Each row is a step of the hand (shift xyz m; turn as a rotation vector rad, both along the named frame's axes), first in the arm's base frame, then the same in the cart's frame.
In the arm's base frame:
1: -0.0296 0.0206 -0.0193 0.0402 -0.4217 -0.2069
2: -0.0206 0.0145 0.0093 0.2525 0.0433 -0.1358
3: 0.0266 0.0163 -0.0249 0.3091 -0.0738 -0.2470
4: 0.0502 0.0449 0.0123 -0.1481 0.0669 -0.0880
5: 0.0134 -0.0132 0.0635 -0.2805 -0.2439 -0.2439
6: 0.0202 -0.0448 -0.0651 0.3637 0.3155 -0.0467
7: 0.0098 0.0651 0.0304 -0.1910 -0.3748 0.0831
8: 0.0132 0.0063 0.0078 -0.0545 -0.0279 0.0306
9: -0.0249 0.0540 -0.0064 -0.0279 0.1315 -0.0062
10: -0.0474 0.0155 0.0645 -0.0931 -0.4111 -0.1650
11: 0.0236 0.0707 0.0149 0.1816 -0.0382 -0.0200
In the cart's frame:
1: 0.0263 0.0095 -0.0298 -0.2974 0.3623 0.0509
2: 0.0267 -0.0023 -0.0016 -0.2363 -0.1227 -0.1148
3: -0.0235 -0.0173 -0.0272 -0.3756 -0.0271 -0.1420
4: -0.0163 -0.0659 -0.0087 0.1185 0.0705 -0.1230
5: 0.0064 -0.0228 0.0618 0.0303 0.4314 -0.1030
6: -0.0604 0.0462 -0.0296 -0.1725 -0.4176 -0.1728
7: 0.0323 -0.0645 -0.0077 0.0184 0.3476 0.2504
8: -0.0051 -0.0151 0.0045 0.0432 0.0394 0.0356
9: 0.0421 -0.0223 -0.0361 0.0794 -0.0767 -0.0770
10: 0.0692 -0.0092 0.0421 -0.1686 0.4144 0.0687
11: 0.0179 -0.0704 -0.0225 -0.1726 -0.0684 0.0196

